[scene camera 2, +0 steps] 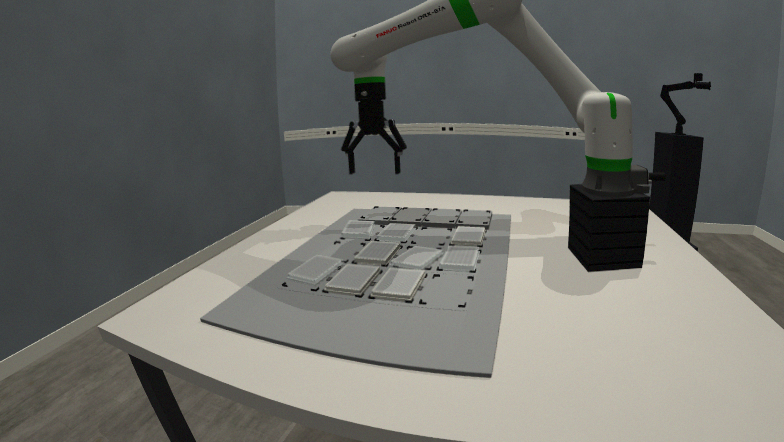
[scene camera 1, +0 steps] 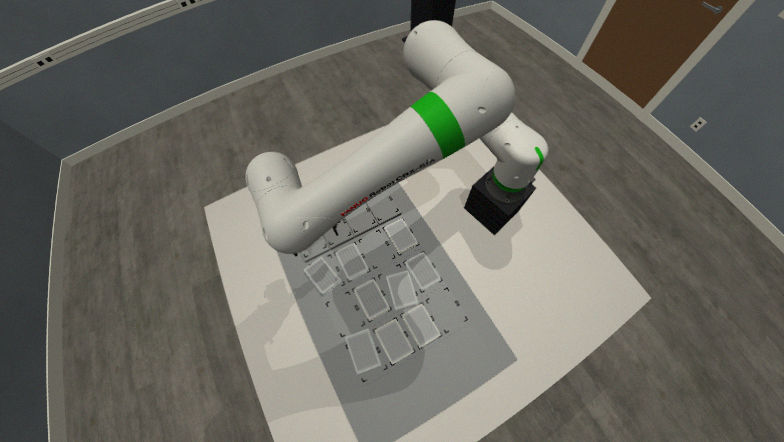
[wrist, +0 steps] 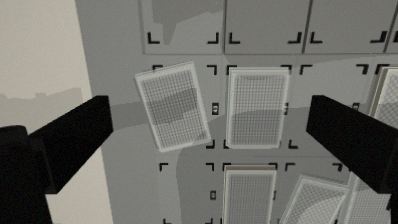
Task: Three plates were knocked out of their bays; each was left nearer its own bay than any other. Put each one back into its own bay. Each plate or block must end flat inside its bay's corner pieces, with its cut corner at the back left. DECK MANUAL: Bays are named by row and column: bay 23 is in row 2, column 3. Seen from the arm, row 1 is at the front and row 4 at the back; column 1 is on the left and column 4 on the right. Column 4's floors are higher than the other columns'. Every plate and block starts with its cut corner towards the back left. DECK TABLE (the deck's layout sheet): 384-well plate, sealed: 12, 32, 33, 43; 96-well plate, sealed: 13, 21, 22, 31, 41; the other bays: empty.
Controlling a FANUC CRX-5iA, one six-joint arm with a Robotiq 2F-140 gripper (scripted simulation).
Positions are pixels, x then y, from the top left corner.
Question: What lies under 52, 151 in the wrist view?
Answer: The gripper.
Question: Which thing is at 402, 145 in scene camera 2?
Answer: The gripper.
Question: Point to a plate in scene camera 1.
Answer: At 402, 291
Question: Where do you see a plate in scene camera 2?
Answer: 420, 258
